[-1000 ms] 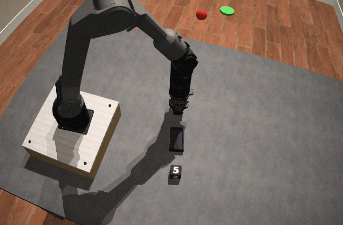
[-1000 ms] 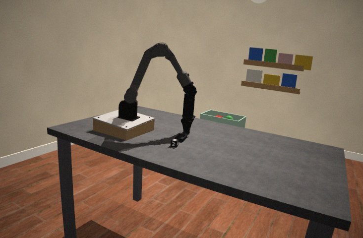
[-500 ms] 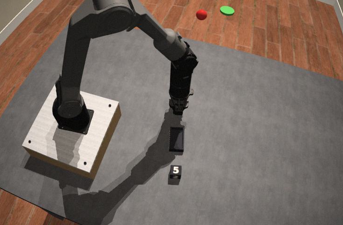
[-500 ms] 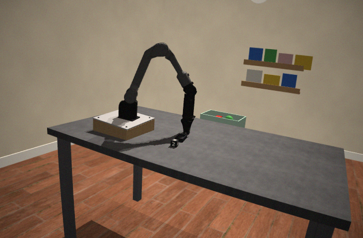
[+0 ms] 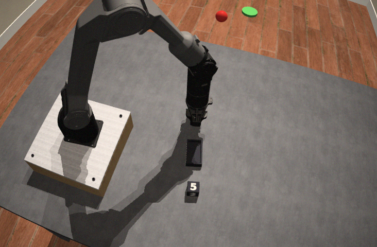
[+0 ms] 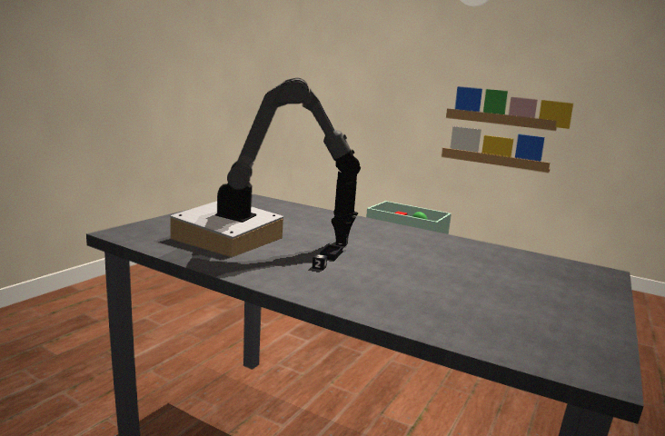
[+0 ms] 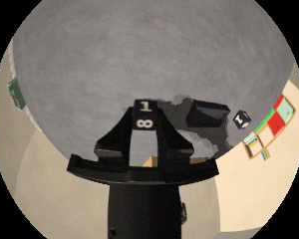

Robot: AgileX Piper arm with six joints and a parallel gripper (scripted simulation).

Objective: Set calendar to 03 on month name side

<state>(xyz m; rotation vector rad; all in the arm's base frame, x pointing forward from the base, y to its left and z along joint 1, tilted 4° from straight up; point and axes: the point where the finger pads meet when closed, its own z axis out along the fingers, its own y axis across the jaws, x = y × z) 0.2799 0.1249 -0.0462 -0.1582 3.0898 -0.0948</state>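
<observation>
The black cube is 2 cm ahead of my hand and 21 cm to the right of it. Round my hand: dark tray 1 cm ahead, 11 cm to the right, 1 cm below.
</observation>
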